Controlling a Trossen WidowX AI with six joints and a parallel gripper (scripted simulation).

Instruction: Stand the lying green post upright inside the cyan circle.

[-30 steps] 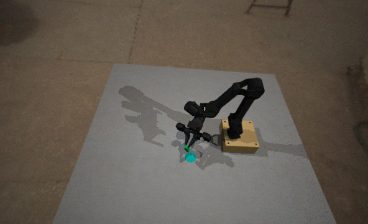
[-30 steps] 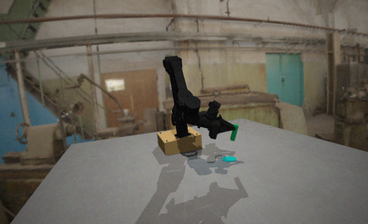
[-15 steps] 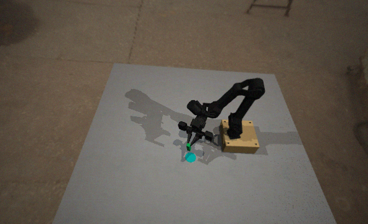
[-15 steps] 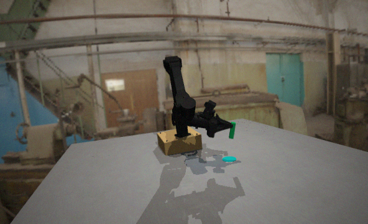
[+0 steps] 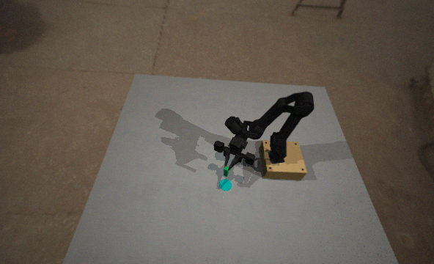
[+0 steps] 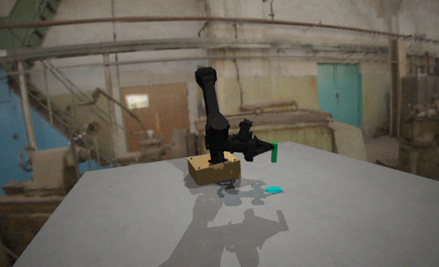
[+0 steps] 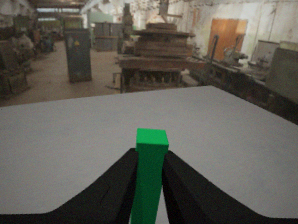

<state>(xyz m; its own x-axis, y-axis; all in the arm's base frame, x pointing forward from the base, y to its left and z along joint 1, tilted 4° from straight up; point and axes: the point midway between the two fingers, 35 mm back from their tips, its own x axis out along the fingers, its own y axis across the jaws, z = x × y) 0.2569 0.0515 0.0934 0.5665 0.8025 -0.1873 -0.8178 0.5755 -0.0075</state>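
Right now the cyan circle is 16 cm below my gripper tip and 1 cm behind it. The rest, counted from my gripper tip: green post 2 cm below.
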